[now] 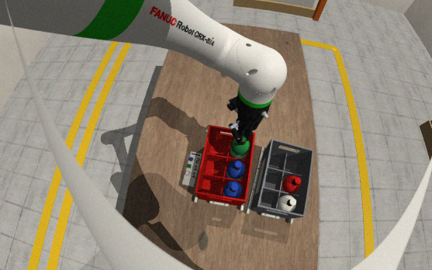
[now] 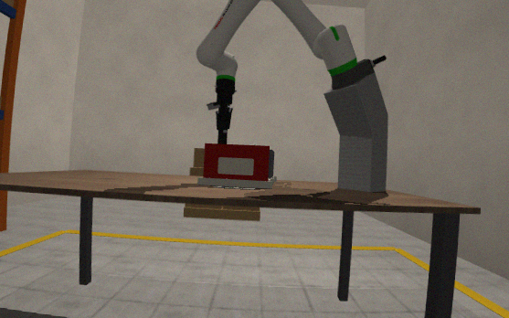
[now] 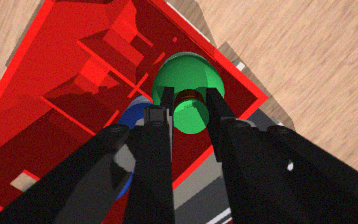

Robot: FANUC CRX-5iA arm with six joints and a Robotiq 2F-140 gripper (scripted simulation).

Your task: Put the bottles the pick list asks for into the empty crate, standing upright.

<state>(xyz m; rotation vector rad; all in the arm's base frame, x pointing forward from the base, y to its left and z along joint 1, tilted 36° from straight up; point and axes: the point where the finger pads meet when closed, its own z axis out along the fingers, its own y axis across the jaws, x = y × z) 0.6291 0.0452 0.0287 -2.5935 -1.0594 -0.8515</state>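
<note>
The green-label bottle lies 8 cm below my hand. Round my hand: grey crate: 7 cm behind, 22 cm to the right, 13 cm below; red crate: 10 cm behind, 2 cm to the left, 13 cm below; blue-label bottle: 9 cm behind, 2 cm to the right, 13 cm below.
</note>
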